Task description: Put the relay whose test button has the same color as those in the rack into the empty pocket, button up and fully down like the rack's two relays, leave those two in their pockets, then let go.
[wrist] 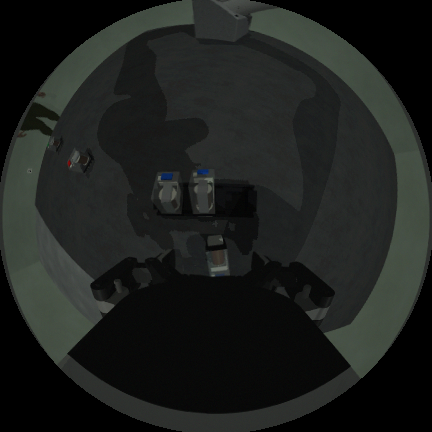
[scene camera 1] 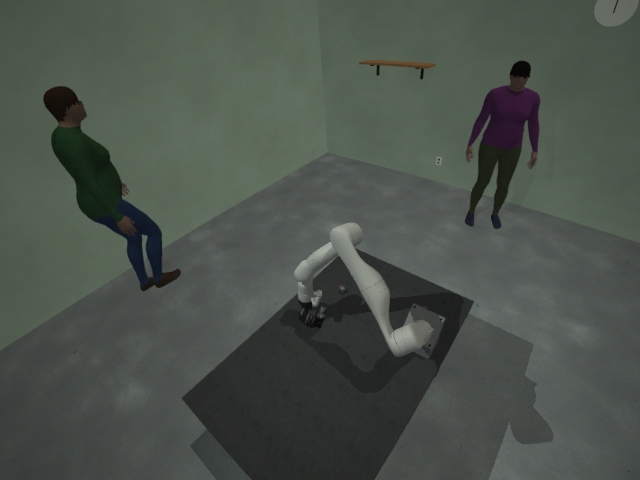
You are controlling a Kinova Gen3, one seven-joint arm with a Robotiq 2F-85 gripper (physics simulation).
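Places are measured from the arm's base along level axes (x up, y back, z right), in centimetres.
Where they show: gripper, fingertip midpoint: [wrist: 212,259] [scene camera 1: 307,315]; arm's base, link origin: [scene camera 1: 421,330].
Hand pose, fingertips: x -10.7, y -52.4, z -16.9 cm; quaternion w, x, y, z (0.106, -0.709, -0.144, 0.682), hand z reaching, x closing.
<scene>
Each offset is from my fingertips to the top centre of the thing. "pt": to the spot under its first point. Level surfaces: height alone.
The black rack {pt dy +5.4, dx -0.3, dz -0.6 cm} [wrist: 237,215] holds two upright relays with blue buttons, one {dy +4.8, dx +3.6, dz +6.4 cm} [wrist: 168,194] at the left and one {dy +6.1, dx +3.2, dz +3.4 cm} [wrist: 202,192] in the middle. The rack's right pocket is empty. A third relay {dy +0.5, dx +1.1, dz -0.3 cm} [wrist: 217,257] lies on the mat in front of the rack, between the spread fingers; a bit of blue shows at its near end, partly hidden by the gripper body. My gripper [wrist: 212,259] [scene camera 1: 312,322] is open, its fingers apart on both sides of this relay. A relay with a red button {dy +4.8, dx +2.7, dz +24.0 cm} [wrist: 79,160] [scene camera 1: 342,289] is on the mat, farther left in the wrist view.
Another small relay {dy +6.3, dx +2.7, dz +42.3 cm} [wrist: 55,144] with a greenish button stands beyond the red one, near the mat's edge. The dark mat {dx -1.7 cm} [scene camera 1: 289,392] lies under everything. The arm's base plate [scene camera 1: 436,322] is on the mat's right side. Two people stand on the floor outside the mat.
</scene>
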